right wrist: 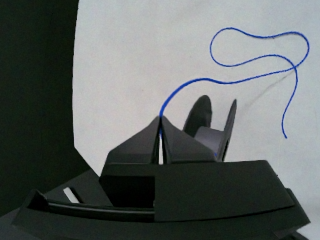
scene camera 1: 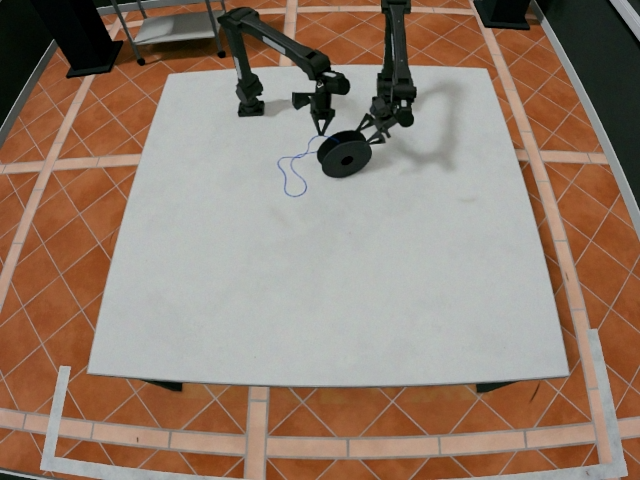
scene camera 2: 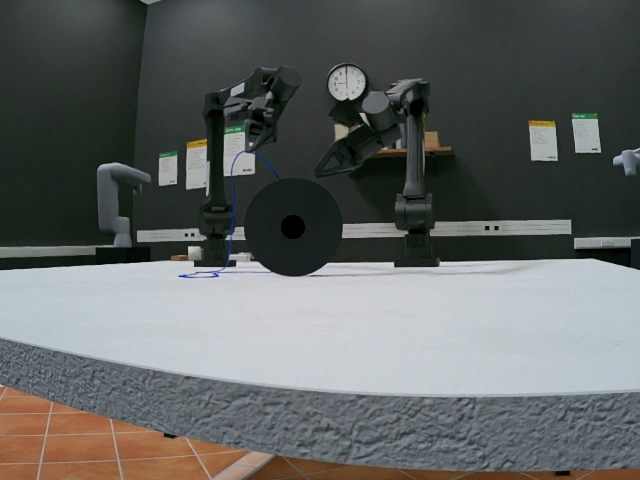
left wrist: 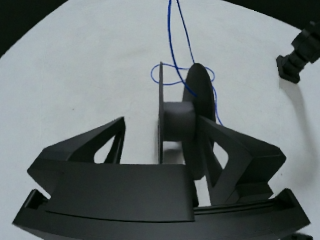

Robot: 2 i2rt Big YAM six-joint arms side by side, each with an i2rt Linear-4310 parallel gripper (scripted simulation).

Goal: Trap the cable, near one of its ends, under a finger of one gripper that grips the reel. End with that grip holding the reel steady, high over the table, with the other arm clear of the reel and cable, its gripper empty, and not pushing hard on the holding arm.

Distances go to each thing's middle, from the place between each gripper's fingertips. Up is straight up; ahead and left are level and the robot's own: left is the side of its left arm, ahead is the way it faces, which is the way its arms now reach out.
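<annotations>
The black reel (scene camera 2: 293, 227) is 10 mm behind my left hand (scene camera 2: 314, 174), 60 mm to the right of it and 120 mm below it.
My right hand (scene camera 2: 247, 152) is 170 mm above the reel, 90 mm to the right of it and 40 mm past it.
</annotations>
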